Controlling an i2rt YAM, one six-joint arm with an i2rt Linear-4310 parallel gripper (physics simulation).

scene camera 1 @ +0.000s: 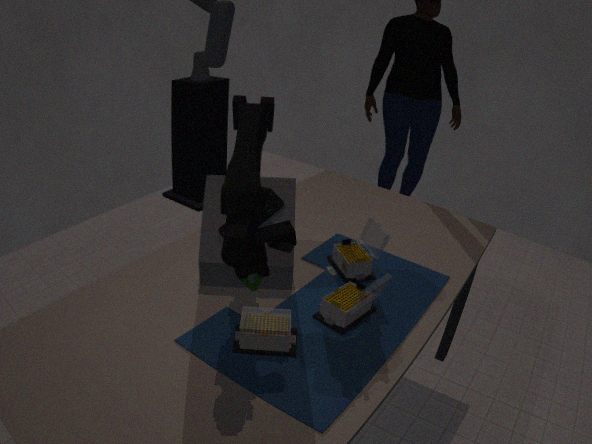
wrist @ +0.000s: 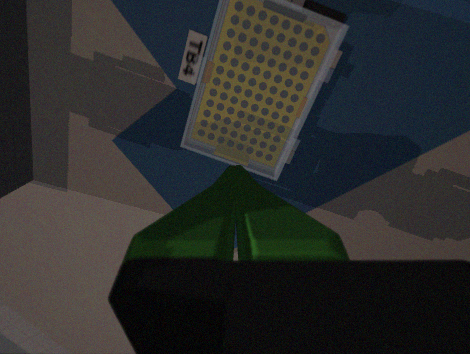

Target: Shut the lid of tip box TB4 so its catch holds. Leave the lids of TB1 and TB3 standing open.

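Places are measured from the arm's base along level axes (x ahead, y up, z right), in metres.
Where they show: gripper, fingertip midpoint: (scene camera 1: 254,290) (wrist: 235,176).
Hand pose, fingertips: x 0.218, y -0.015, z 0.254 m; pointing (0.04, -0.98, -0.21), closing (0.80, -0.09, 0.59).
Note:
Each offset is from my fingertips to the top centre of the thing. "pt": to the spot under its first point. Level surfaces: height alone.
Tip box TB4 {dx +0.015, dy -0.085, dz -0.028 m} (scene camera 1: 265,340) (wrist: 255,85) stands at the front left of the blue mat, with its label {pt dx -0.015, dy -0.160, dz -0.074 m} (wrist: 192,57) beside it in the wrist view. Its clear lid {pt dx +0.028, dy -0.085, dz -0.013 m} (scene camera 1: 266,320) lies down over the yellow tip rack; whether the catch holds cannot be made out. My gripper (scene camera 1: 254,287) (wrist: 235,176) is shut and empty, above and behind TB4, apart from it in the scene view. Two more tip boxes, one in the middle (scene camera 1: 346,309) and one at the back {pt dx +0.044, dy -0.105, dz -0.419 m} (scene camera 1: 353,261), have their clear lids {pt dx +0.207, dy -0.021, dz -0.231 m} (scene camera 1: 378,285) {pt dx +0.060, dy -0.057, dz -0.525 m} (scene camera 1: 375,236) standing open. Their labels cannot be read.
The blue mat {dy -0.162 m} (scene camera 1: 360,345) (wrist: 390,80) lies under the boxes on the table {dy -0.166 m} (scene camera 1: 125,350). A grey block (scene camera 1: 246,274) stands behind TB4, by the arm. A person (scene camera 1: 417,65) stands beyond the table, and another robot arm (scene camera 1: 218,40) stands on a dark pedestal (scene camera 1: 199,135) at the back left.

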